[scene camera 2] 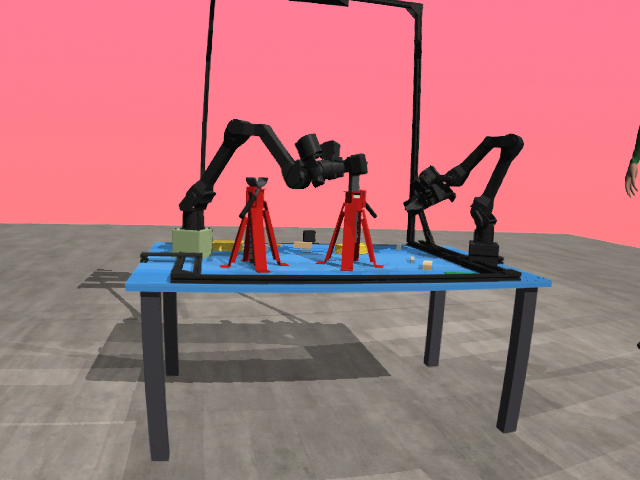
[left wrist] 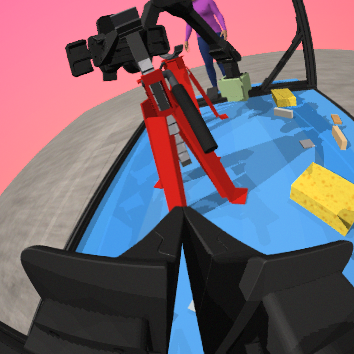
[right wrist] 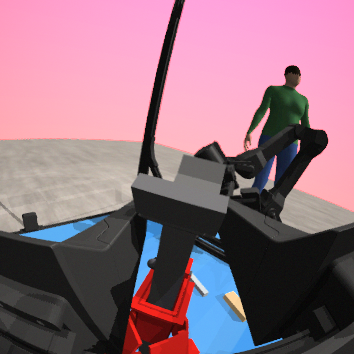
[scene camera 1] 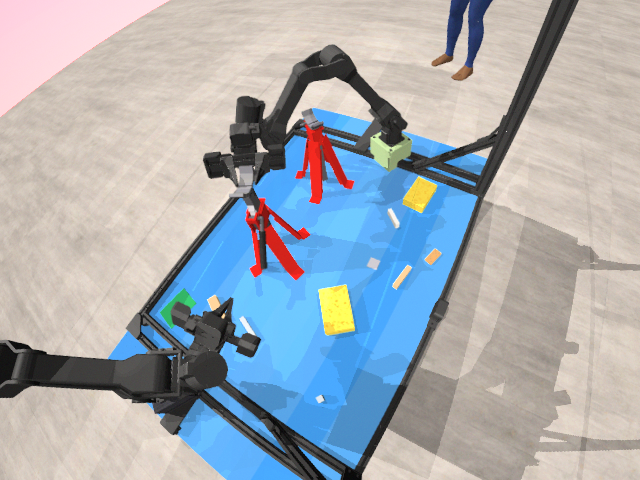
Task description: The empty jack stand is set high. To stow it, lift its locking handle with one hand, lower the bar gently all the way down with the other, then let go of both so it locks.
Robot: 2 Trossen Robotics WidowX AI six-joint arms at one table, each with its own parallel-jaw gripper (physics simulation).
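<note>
A red jack stand (scene camera 1: 268,240) (scene camera 2: 353,229) (left wrist: 165,140) (right wrist: 158,323) stands at the table's left in scene camera 1. Its grey bar (scene camera 2: 353,183) (right wrist: 172,267) sticks up out of the red body. My right gripper (scene camera 1: 244,183) (scene camera 2: 354,177) (left wrist: 131,29) (right wrist: 180,203) is shut on the bar's saddle top (right wrist: 182,197). The black locking handle (left wrist: 191,112) (scene camera 2: 370,210) hangs down at a slant, untouched. My left gripper (scene camera 1: 229,304) (scene camera 2: 410,207) (left wrist: 181,213) is shut and empty, in the air near the table's front left corner, well short of the handle.
A second red jack stand (scene camera 1: 316,162) (scene camera 2: 255,229) stands farther back. Two yellow sponges (scene camera 1: 336,310) (scene camera 1: 419,193) and several small blocks lie on the blue table (scene camera 1: 375,362). A green block (scene camera 1: 390,151) carries the right arm's base. A black frame (scene camera 1: 461,248) rims the table.
</note>
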